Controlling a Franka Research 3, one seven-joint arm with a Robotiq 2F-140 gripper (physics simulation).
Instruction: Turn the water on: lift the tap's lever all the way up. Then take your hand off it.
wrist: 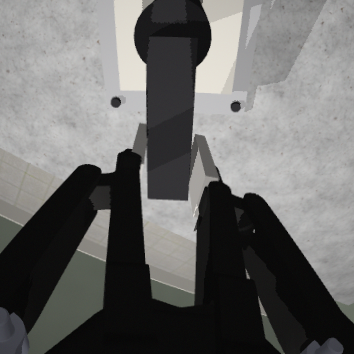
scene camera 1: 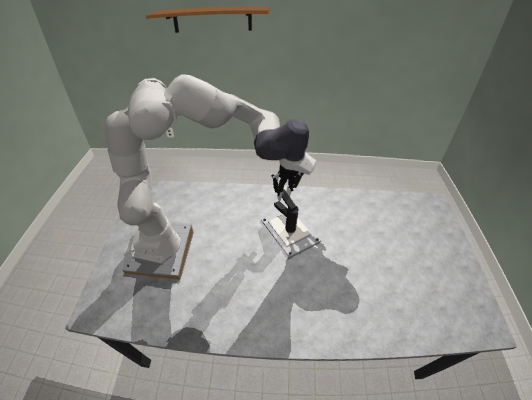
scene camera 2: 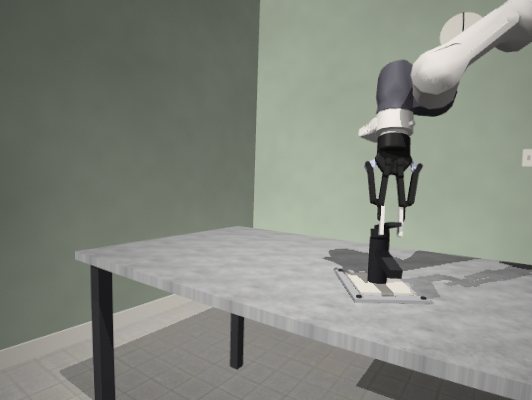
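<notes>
The black tap (scene camera 1: 291,221) (scene camera 2: 378,257) stands upright on a pale square base plate (scene camera 2: 390,300) (wrist: 135,102). Its flat lever (scene camera 2: 393,225) (wrist: 170,85) sticks out from the top of the body, roughly level, with its free end slightly higher in scene camera 2. The spout (scene camera 2: 391,266) sticks out lower down on the same side. My gripper (scene camera 1: 283,194) (scene camera 2: 391,234) (wrist: 168,145) points down and is shut on the lever, with one pale finger pad on each side near its free end. Contact at the pads is hard to make out in the wrist view.
The tap's plate lies on the grey table (scene camera 1: 400,280) (scene camera 2: 175,260). The arm's base board (scene camera 1: 185,240) is on the left in scene camera 1, and the arm arches over from there. A wooden wall shelf (scene camera 1: 210,13) hangs at the back, away from the tap.
</notes>
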